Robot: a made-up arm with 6 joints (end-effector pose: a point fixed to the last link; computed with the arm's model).
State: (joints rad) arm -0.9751 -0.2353 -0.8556 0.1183 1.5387 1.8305
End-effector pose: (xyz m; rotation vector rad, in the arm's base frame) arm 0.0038 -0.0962 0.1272 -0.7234 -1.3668 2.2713
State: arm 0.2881 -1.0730 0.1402 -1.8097 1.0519 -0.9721
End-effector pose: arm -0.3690 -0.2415 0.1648 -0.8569 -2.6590 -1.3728
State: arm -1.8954 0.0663 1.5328 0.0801 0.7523 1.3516
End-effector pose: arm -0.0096 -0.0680 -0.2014 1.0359 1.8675 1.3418
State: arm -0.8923 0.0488 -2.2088 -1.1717 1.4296 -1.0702
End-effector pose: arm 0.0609 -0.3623 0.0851 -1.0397 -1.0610 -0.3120
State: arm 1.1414 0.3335 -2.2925 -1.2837 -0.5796 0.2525
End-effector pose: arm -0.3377 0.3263 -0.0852 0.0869 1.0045 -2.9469
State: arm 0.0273 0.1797 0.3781 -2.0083 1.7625 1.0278
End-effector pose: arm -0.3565 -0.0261 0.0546 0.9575 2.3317 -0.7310
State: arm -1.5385 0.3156 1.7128 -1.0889 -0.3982 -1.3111
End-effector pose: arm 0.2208 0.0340 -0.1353 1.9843 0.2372 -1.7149
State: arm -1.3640 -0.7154 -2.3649 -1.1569 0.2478 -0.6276
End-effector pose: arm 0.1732 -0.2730 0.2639 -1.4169 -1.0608 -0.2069
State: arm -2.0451 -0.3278 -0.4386 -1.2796 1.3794 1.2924
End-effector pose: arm 0.1775 -0.0700 0.2095 -1.6655 1.8366 -0.8147
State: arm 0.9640 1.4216 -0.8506 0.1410 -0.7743 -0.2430
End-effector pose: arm -0.0167 0.3486 -0.1383 0.0948 -0.8480 1.5322
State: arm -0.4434 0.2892 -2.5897 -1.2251 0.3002 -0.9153
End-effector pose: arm -0.2139 -0.3558 -0.0014 -1.1827 0.5982 -0.5652
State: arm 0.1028 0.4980 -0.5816 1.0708 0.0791 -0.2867
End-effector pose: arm -0.4202 0.1791 -0.0392 1.8548 0.4341 0.7915
